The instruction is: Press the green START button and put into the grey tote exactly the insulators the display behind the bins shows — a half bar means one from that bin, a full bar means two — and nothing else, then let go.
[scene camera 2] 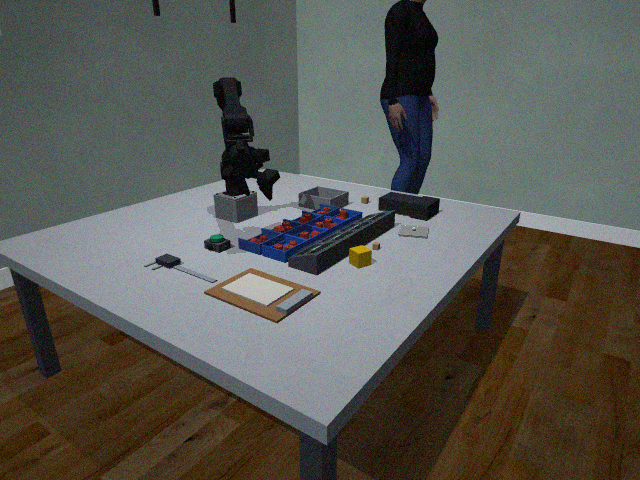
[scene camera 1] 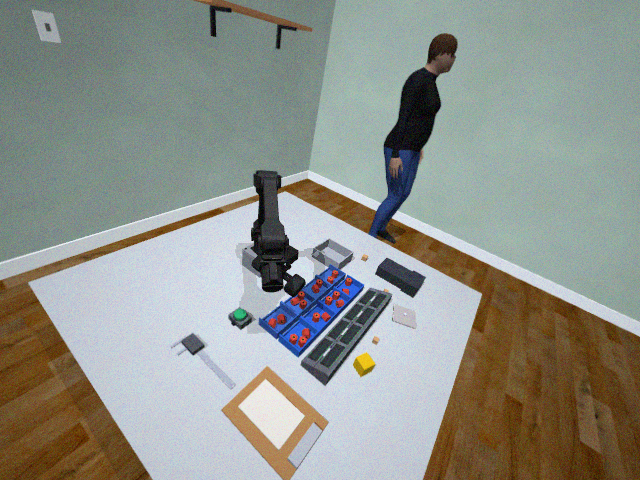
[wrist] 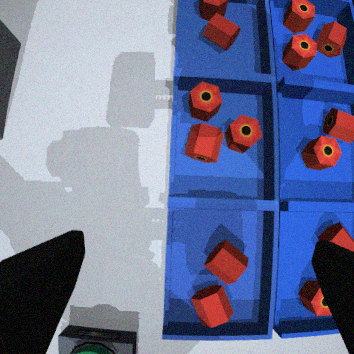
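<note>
My gripper is open and empty, above the table by the blue bins. Red insulators lie in the bins, which form two rows; two insulators lie in the bin nearest the button in the wrist view. The green START button stands beside that end and is partly cut off in the wrist view. The grey tote stands past the far end; no insulator shows in it. The display runs along the bins; its bars are too small to read.
A yellow cube and small wooden blocks lie beyond the display. A black box and a pale plate are at the right. A caliper and clipboard lie nearer. A person stands behind the table.
</note>
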